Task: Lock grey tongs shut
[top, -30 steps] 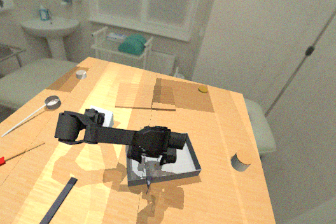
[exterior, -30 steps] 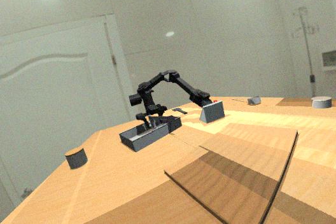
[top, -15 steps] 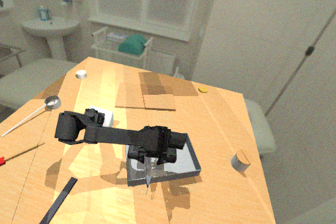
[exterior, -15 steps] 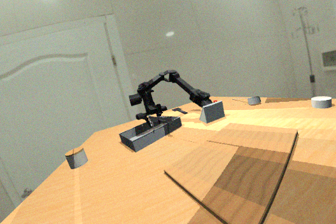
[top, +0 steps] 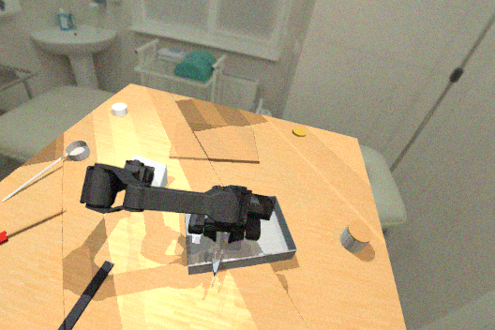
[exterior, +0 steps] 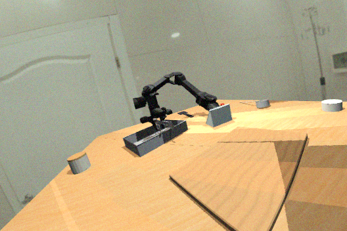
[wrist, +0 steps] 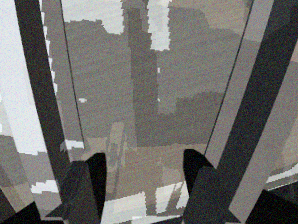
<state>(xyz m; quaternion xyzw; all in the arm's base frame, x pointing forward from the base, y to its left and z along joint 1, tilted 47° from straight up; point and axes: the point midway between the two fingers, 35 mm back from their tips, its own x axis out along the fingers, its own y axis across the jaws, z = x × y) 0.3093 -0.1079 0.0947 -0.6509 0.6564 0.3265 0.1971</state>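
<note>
The roasting tin is 4 cm ahead of my gripper tip and 5 cm to the left of it. From my gripper tip the other things lie so: wooden board (15 cm behind, 46 cm to the left, 2 cm below); red-handled tool (56 cm behind, 13 cm to the right, 2 cm below); dark flat bar (28 cm behind, 32 cm to the right, 3 cm below).
</note>
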